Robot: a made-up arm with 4 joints.
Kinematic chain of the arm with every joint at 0, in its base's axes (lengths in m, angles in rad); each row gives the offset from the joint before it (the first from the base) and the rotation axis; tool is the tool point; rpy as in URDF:
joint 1: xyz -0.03 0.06 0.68 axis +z
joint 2: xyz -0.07 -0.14 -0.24 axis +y
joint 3: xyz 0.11 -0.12 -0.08 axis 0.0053 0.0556 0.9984
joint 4: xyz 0 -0.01 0.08 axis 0.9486 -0.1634 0.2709
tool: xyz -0.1 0.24 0.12 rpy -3.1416 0 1.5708
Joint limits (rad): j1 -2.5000..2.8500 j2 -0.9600..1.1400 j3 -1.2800..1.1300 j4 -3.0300..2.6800
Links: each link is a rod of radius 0.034 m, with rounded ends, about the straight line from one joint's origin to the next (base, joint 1, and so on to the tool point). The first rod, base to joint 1, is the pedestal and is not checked.
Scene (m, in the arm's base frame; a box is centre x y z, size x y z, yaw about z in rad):
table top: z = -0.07
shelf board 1: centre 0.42 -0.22 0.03 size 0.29 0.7 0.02 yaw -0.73
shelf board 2: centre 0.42 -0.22 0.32 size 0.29 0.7 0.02 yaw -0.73
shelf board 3: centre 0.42 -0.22 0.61 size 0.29 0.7 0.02 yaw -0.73
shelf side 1: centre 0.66 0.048 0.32 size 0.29 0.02 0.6 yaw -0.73
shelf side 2: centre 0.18 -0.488 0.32 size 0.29 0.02 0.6 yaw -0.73
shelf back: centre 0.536 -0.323 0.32 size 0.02 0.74 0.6 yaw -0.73
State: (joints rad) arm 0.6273 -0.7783 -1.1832 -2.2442
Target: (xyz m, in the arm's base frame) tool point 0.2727 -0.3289 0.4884
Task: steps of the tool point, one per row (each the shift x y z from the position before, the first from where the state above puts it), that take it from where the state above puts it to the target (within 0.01 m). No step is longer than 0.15 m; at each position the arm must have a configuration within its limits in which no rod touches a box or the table.
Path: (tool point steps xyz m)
1: 0.0085 0.0164 -0.0106
2: 0.0213 0.0139 -0.0030
3: 0.0328 0.0203 0.0076
4: 0.0382 0.0339 0.0204
5: 0.0341 0.0507 0.0341
6: 0.0197 0.0656 0.0469
7: 0.0212 -0.1097 0.0176
8: -0.0065 -0.1119 0.0185
9: -0.0336 -0.1067 0.0193
10: -0.0584 -0.0950 0.0196
11: -0.0790 -0.0773 0.0199

